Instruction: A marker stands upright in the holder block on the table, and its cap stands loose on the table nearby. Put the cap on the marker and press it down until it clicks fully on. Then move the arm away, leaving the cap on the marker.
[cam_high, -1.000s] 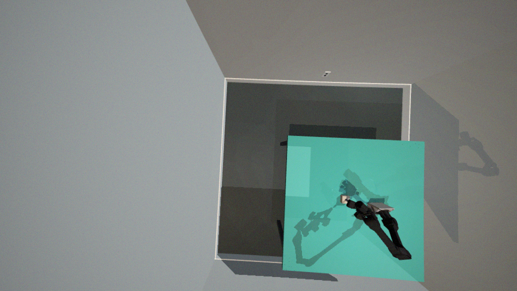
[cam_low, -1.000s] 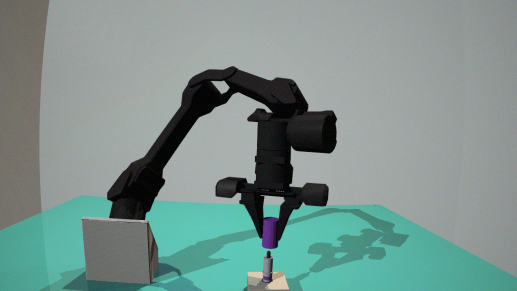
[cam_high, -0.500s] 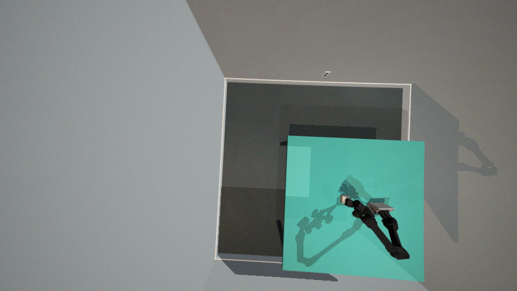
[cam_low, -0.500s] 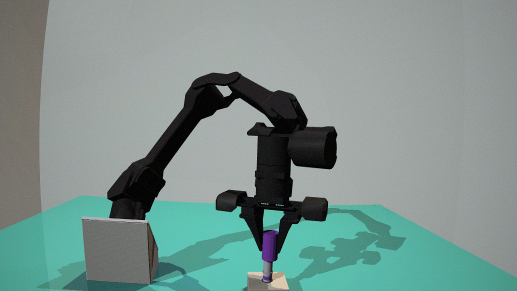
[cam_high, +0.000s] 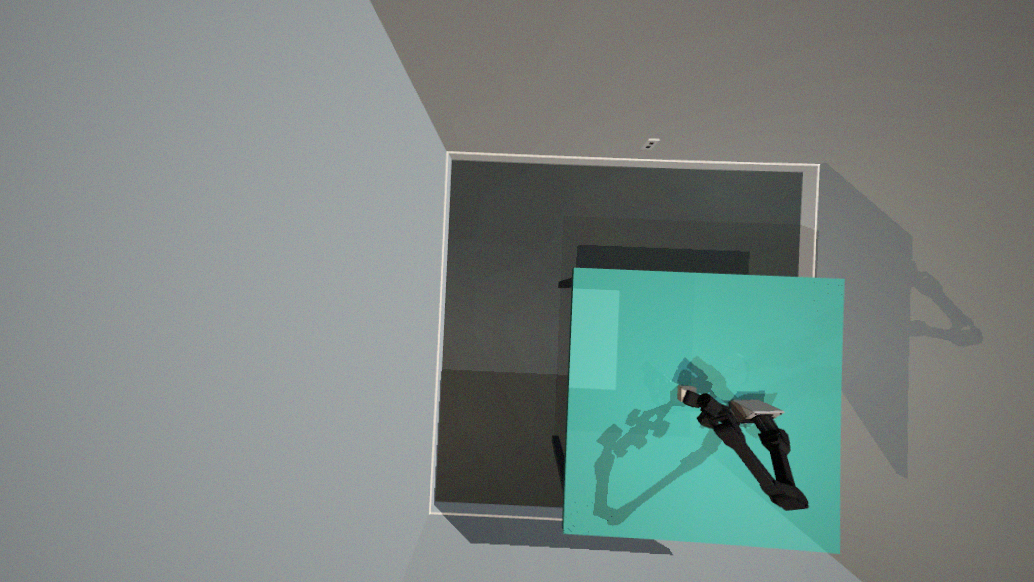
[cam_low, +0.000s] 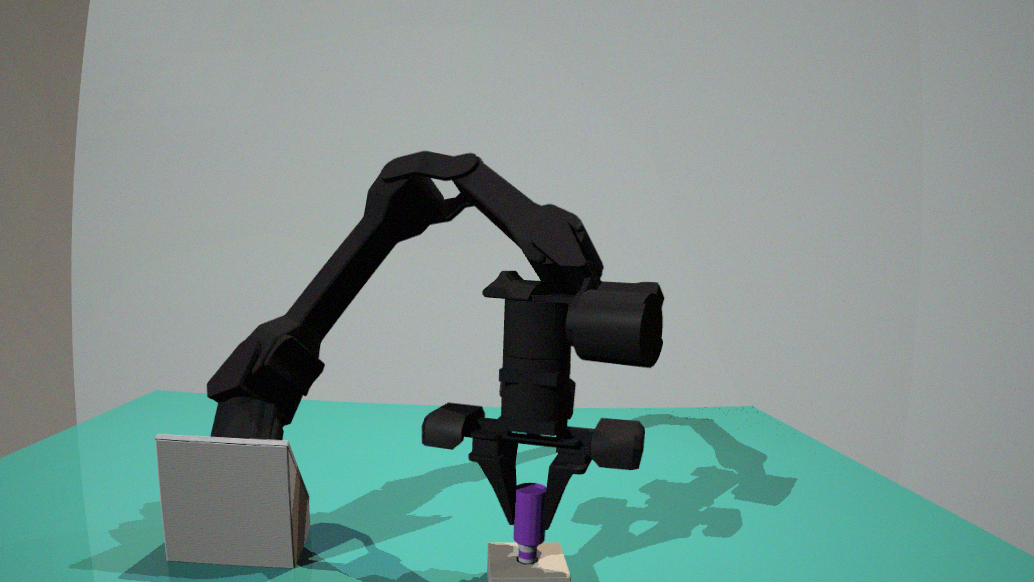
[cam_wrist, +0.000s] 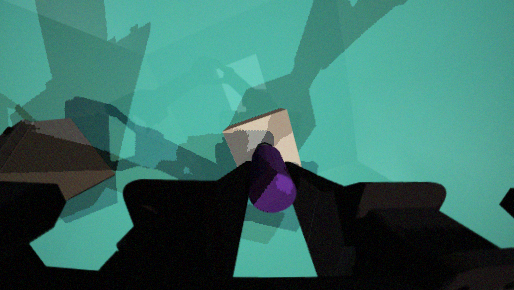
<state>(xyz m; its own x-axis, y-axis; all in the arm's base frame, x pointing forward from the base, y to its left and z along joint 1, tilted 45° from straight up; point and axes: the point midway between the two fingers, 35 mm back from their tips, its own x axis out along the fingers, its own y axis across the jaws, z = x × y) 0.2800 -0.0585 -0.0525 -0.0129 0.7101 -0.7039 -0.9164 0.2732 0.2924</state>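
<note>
The purple cap lies 1 cm above my gripper tip.
</note>
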